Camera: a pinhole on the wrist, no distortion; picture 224 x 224 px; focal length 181.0 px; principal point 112.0 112.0 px. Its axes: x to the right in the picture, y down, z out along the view. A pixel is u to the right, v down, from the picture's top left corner.
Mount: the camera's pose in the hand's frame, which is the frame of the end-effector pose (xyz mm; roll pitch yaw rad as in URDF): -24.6 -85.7 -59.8 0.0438 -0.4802 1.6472
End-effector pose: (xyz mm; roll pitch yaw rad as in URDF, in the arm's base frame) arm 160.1 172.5 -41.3 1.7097 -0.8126 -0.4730
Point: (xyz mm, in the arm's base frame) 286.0 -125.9 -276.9
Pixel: 85.9 116.7
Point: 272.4 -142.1 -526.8
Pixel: 49.0 191.4
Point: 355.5 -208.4 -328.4
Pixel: 66.6 108.6
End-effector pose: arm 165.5 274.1 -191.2 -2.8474 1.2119 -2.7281
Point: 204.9 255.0 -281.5
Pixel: outside the picture
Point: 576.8 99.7 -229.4
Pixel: 146.1 143.1
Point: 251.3 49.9 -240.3
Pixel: 47.5 59.6
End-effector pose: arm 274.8 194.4 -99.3 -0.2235 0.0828 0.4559
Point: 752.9 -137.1 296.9
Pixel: 16.4 44.7
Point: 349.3 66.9 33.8
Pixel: 105.7 102.4
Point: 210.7 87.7 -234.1
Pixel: behind the camera
